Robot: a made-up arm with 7 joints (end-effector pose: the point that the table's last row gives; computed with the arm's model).
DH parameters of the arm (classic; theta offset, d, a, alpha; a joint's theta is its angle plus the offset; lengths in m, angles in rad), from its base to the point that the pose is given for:
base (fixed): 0 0 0 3.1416
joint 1: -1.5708 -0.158 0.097 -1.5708
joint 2: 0 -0.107 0.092 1.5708
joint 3: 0 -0.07 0.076 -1.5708
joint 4: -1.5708 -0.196 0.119 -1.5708
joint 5: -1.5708 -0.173 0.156 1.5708
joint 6: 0 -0.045 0.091 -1.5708
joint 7: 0 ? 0.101 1.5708
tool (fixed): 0 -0.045 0 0
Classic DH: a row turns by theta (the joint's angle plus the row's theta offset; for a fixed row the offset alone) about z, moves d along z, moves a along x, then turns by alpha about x.
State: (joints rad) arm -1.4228 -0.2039 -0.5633 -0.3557 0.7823 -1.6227 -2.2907
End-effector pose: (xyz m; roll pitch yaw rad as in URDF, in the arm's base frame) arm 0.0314 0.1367 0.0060 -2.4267 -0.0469 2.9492
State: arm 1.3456 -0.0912 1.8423 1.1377 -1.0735 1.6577 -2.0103
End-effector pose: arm 0.4354 -0.0468 0.0362 -2.6342 0.2755 0.6184
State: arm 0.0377 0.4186 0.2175 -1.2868 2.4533 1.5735 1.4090
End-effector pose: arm -0.3069 0.2420 0.4246 2.7594 -0.4305 2.0437
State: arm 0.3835 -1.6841 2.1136 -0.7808 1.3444 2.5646 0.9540
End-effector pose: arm 0.0079 0.2769 -0.3699 -0.4016 0.5793 -0.4780
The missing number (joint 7, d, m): 0.232
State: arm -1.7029 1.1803 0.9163 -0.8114 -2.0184 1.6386 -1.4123
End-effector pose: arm -0.1728 -0.3407 0.3110 -1.5596 -0.3836 -2.1465
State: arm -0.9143 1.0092 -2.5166 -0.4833 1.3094 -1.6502 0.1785
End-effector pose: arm -0.1605 0.5586 0.3622 0.0732 -0.8459 0.7652
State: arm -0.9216 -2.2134 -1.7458 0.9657 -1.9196 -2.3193 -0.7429
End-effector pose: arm 0.1582 0.1070 0.4185 0.4079 -1.1412 -1.1111
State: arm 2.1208 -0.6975 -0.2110 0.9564 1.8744 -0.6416 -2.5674
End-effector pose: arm 0.5108 0.2003 -0.2819 -0.3642 -0.5166 -1.5357
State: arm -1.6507 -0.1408 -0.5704 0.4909 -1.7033 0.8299 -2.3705
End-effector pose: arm -0.1376 -0.4128 0.1316 -2.4987 0.7417 -0.5281
